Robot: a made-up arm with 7 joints. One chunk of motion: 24 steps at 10 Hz.
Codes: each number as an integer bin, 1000 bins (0 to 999) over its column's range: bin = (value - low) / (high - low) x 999, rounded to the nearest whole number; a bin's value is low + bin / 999 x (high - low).
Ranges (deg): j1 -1..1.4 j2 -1.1..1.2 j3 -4.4..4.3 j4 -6..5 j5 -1.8..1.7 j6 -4.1..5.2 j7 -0.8..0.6
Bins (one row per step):
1: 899 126 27 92 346 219 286
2: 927 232 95 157 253 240 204
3: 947 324 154 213 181 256 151
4: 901 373 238 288 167 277 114
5: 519 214 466 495 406 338 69
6: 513 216 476 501 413 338 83
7: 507 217 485 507 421 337 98
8: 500 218 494 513 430 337 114
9: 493 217 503 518 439 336 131
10: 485 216 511 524 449 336 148
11: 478 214 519 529 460 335 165
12: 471 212 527 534 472 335 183
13: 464 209 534 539 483 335 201
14: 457 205 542 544 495 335 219
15: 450 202 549 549 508 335 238
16: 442 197 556 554 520 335 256
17: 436 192 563 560 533 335 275
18: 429 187 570 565 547 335 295
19: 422 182 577 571 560 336 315
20: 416 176 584 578 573 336 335
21: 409 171 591 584 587 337 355
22: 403 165 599 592 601 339 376
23: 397 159 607 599 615 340 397
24: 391 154 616 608 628 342 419
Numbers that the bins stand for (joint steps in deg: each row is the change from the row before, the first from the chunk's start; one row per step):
1: 1.160 -0.810 -4.165 -4.987 -0.588 -2.061 -0.399
2: 1.227 -0.566 -3.573 -4.271 -0.914 -1.866 -0.514
3: 1.275 -0.354 -3.059 -3.655 -1.166 -1.717 -0.588
4: 1.165 -0.241 -2.327 -2.829 -1.215 -1.521 -0.640
5: 0.247 -0.607 -0.342 -0.550 -0.378 -0.953 -0.703
6: 0.232 -0.603 -0.255 -0.483 -0.353 -0.953 -0.684
7: 0.218 -0.600 -0.176 -0.417 -0.325 -0.963 -0.663
8: 0.201 -0.598 -0.098 -0.351 -0.293 -0.963 -0.640
9: 0.184 -0.600 -0.020 -0.296 -0.262 -0.972 -0.616
10: 0.165 -0.603 0.050 -0.230 -0.227 -0.972 -0.593
11: 0.148 -0.607 0.120 -0.175 -0.188 -0.981 -0.569
12: 0.132 -0.612 0.189 -0.120 -0.146 -0.981 -0.544
13: 0.115 -0.619 0.250 -0.065 -0.108 -0.981 -0.518
14: 0.098 -0.628 0.320 -0.010 -0.066 -0.981 -0.493
15: 0.081 -0.635 0.381 0.045 -0.020 -0.981 -0.466
16: 0.062 -0.646 0.442 0.100 0.022 -0.981 -0.441
17: 0.047 -0.658 0.503 0.166 0.067 -0.981 -0.415
18: 0.031 -0.669 0.564 0.221 0.116 -0.981 -0.387
19: 0.014 -0.681 0.625 0.287 0.162 -0.972 -0.359
20: -0.001 -0.695 0.686 0.364 0.208 -0.972 -0.331
21: -0.017 -0.706 0.747 0.430 0.257 -0.963 -0.303
22: -0.032 -0.720 0.817 0.519 0.306 -0.944 -0.273
23: -0.046 -0.734 0.886 0.596 0.355 -0.935 -0.244
24: -0.061 -0.745 0.965 0.695 0.400 -0.916 -0.213

